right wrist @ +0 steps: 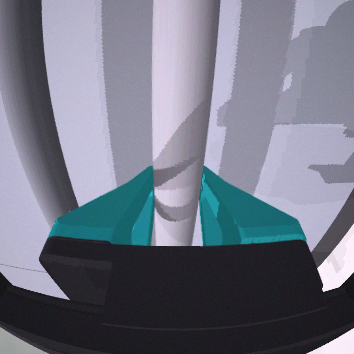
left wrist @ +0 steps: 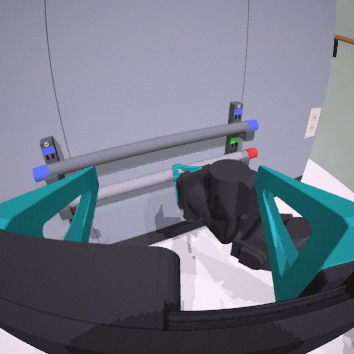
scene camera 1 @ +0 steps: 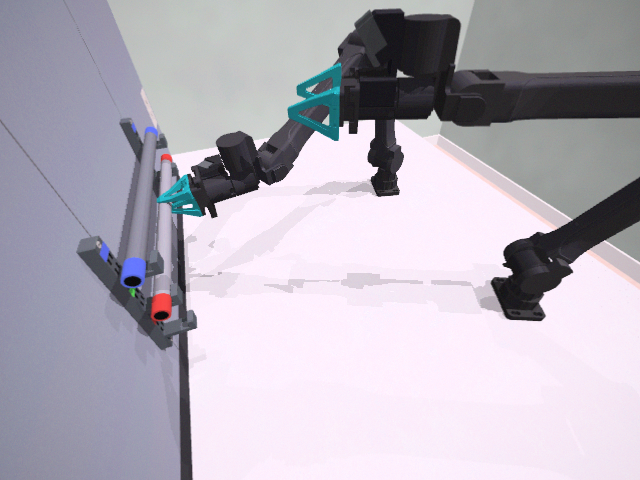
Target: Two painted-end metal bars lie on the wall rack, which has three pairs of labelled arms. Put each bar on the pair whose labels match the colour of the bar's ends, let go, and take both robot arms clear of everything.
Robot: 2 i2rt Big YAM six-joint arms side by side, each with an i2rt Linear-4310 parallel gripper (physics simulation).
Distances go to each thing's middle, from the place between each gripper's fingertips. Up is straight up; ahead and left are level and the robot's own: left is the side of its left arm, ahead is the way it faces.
Labels:
Now: the red-ended bar [scene camera 1: 161, 301] 1 cm behind my right hand and 4 cm to the left of it. The rest, counted from my right hand: blue-ended bar [scene camera 1: 133, 273] 4 cm to the left, 8 cm above.
My left gripper is now 260 mm short of the blue-ended bar, 130 mm above it and 110 mm to the left of it. Also, from my left hand: red-ended bar 250 mm ahead, 210 mm below, 110 mm to the right.

